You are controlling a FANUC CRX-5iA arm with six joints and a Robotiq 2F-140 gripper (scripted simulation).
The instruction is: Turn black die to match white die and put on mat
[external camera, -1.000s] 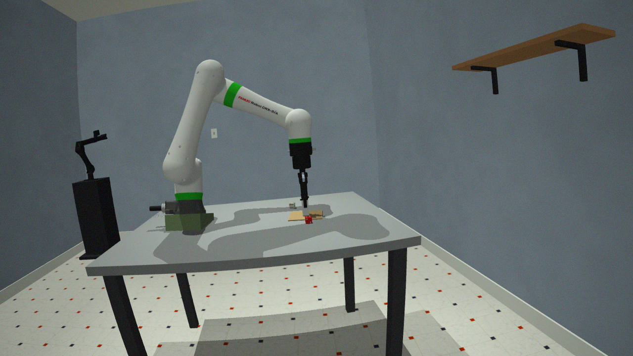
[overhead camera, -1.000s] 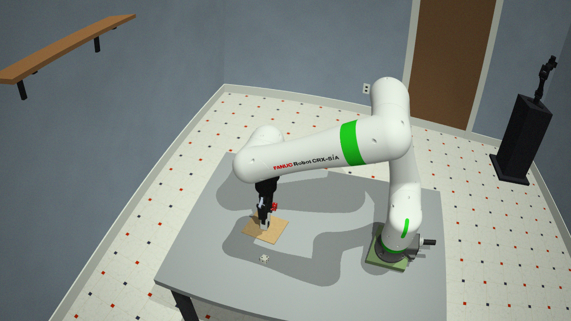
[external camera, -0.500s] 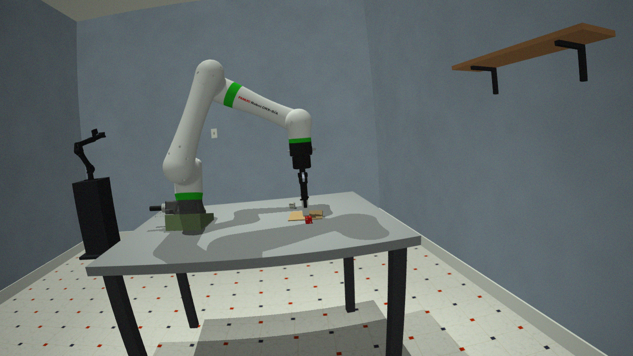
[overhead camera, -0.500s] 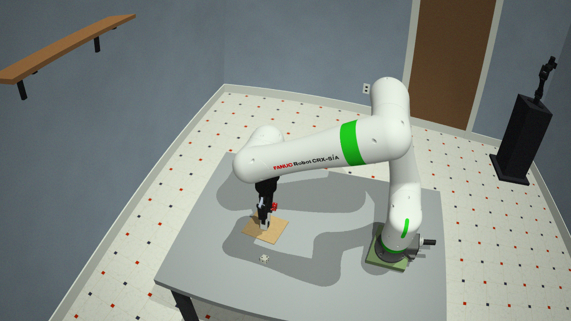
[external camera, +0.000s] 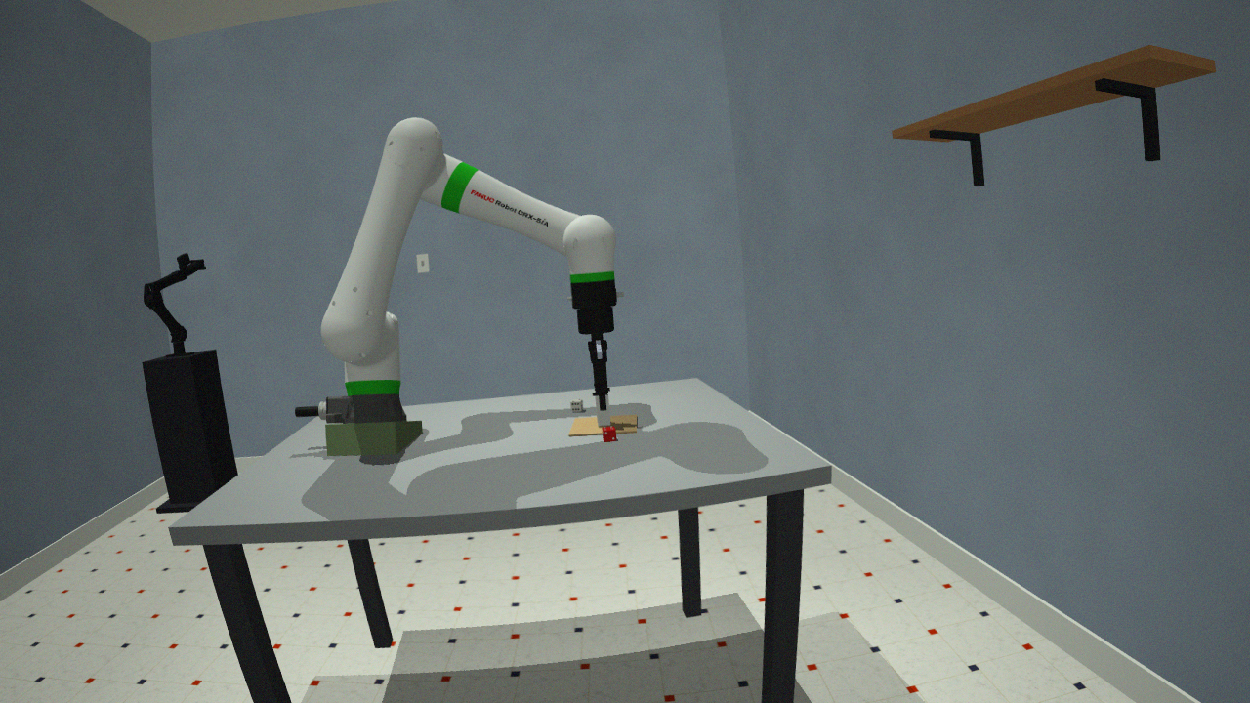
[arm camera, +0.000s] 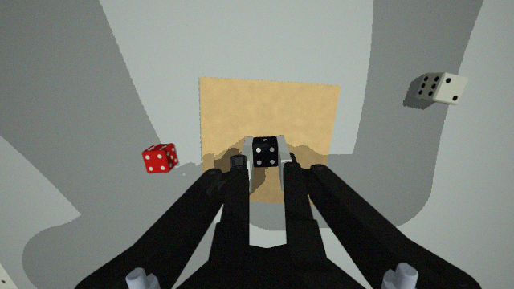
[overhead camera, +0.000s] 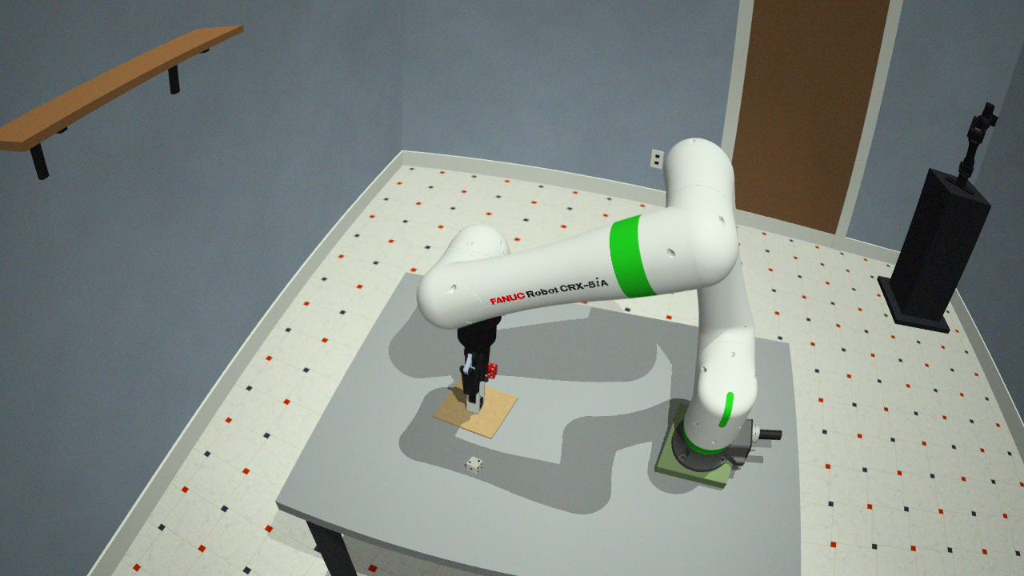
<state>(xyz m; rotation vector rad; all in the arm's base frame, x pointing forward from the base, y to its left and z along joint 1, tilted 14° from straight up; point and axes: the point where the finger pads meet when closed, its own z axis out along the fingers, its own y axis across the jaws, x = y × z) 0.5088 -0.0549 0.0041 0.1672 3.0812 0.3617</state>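
Right now my hand is 2 cm above the black die. Round my hand: white die: 4 cm behind, 17 cm to the left, 3 cm below; then tan mat: 4 cm below; then red die: 1 cm behind, 11 cm to the right, 3 cm below.
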